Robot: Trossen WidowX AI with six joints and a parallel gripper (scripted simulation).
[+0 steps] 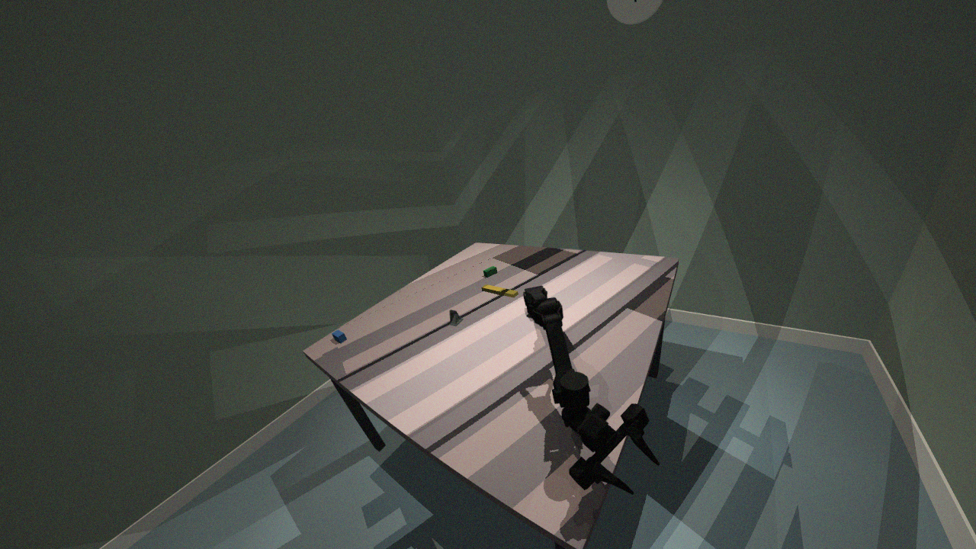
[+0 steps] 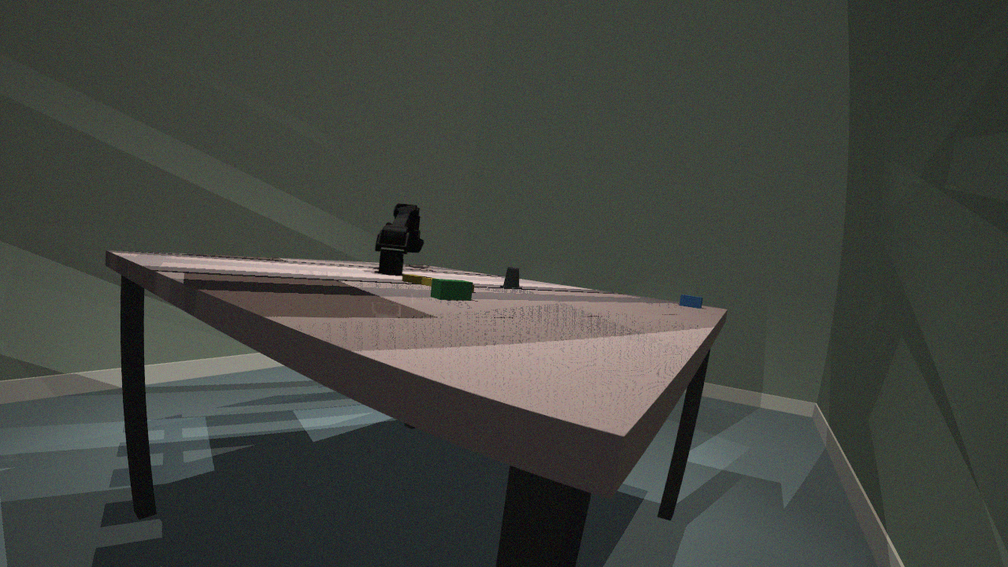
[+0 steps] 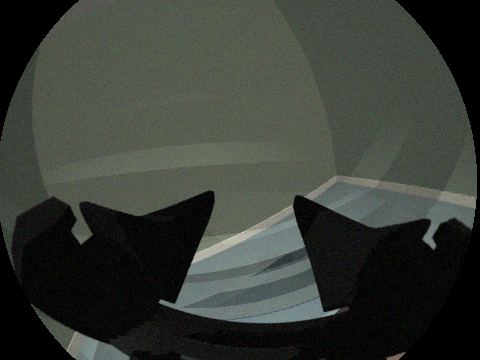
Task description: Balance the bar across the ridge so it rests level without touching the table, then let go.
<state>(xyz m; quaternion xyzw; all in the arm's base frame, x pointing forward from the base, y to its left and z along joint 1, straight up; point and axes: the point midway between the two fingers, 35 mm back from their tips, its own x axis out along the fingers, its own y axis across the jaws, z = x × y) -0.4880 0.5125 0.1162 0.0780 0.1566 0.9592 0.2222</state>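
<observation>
The bar lies 770 mm ahead of my gripper tip, 630 mm to the right of it and 110 mm below it. Also, from my gripper tip: blue block 1260 mm ahead, 100 mm below, 30 mm to the right; then green block 940 mm ahead, 780 mm to the right, 100 mm below.
</observation>
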